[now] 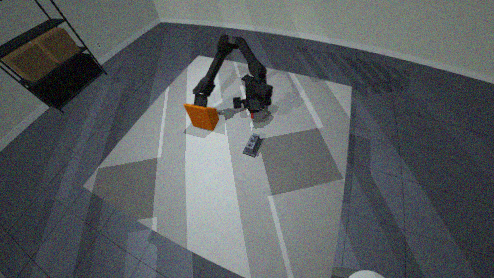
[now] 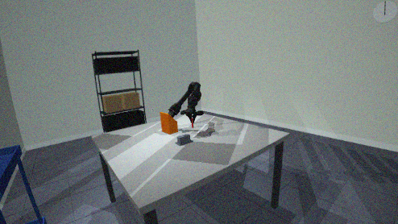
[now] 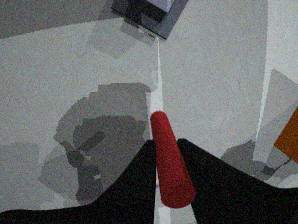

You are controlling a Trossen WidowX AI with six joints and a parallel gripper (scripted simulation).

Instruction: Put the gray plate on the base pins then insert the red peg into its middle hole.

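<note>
Now: gripper tip 30 mm short of the gray plate, 130 mm to the left of it and 80 mm above it. Also, from my gripper tip: base: 30 mm ahead, 130 mm to the right, 110 mm below; then red peg: right at my gripper tip.
</note>
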